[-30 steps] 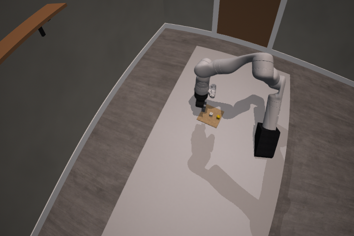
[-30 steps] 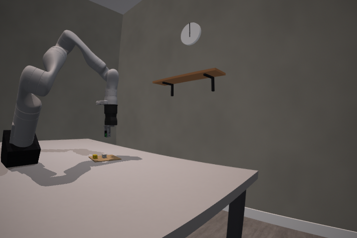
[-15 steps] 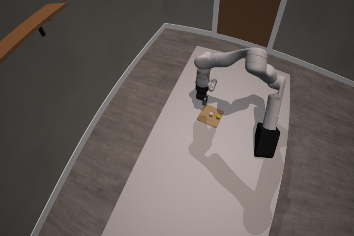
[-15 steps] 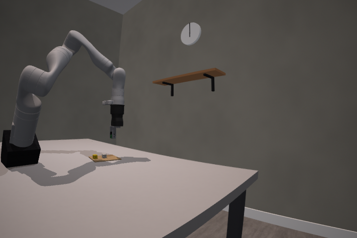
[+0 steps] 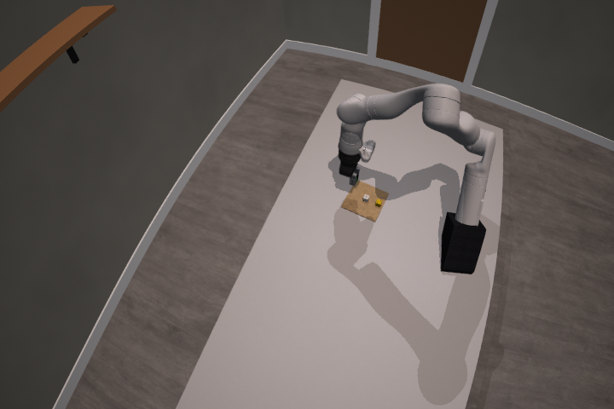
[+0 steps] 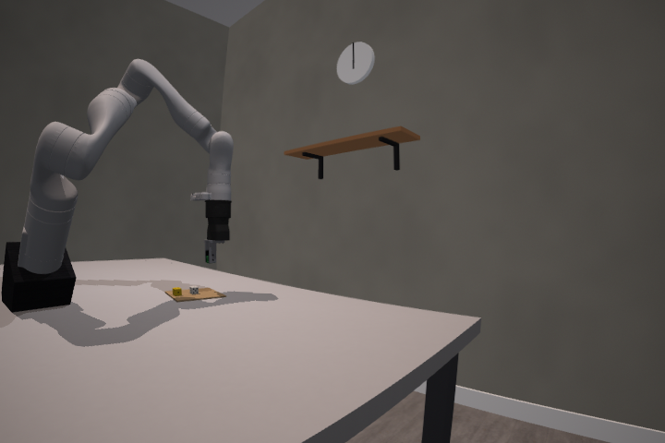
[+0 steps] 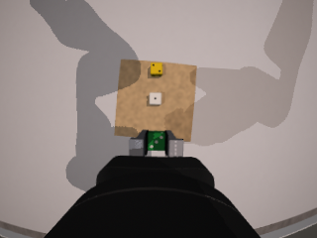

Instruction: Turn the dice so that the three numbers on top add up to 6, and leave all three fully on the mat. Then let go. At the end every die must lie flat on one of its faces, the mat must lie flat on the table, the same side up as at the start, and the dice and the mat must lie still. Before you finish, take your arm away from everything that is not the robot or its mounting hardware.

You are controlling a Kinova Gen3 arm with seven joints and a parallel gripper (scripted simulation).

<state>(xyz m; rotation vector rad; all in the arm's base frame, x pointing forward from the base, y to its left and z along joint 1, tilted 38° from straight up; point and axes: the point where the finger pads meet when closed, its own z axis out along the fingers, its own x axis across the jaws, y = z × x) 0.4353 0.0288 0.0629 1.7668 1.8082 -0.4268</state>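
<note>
My gripper is now 5 cm past the white die and 9 cm above it. Also, from my hand: green die (1 cm below); then yellow die (11 cm behind, 9 cm below); then tan mat (5 cm behind, 11 cm below).
</note>
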